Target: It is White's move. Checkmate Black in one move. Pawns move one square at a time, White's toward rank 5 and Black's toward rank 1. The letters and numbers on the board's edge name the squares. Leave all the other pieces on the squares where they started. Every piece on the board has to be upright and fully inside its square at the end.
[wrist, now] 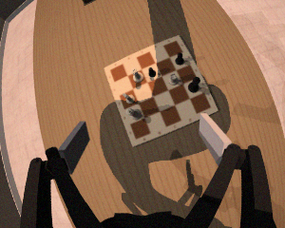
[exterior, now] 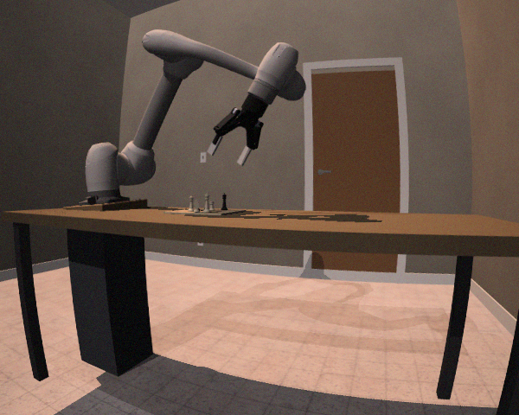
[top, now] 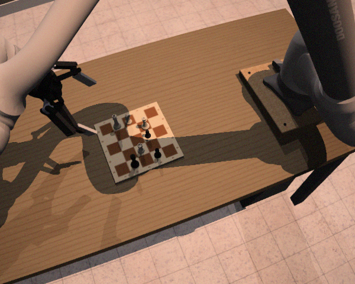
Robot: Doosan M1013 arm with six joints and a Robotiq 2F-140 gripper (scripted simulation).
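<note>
Now: the light-coloured chess piece 140 mm behind my hand, 20 mm to the left of it and 160 mm below it. The rest, counted from my hand: chessboard: 90 mm behind, 50 mm to the left, 190 mm below.
</note>
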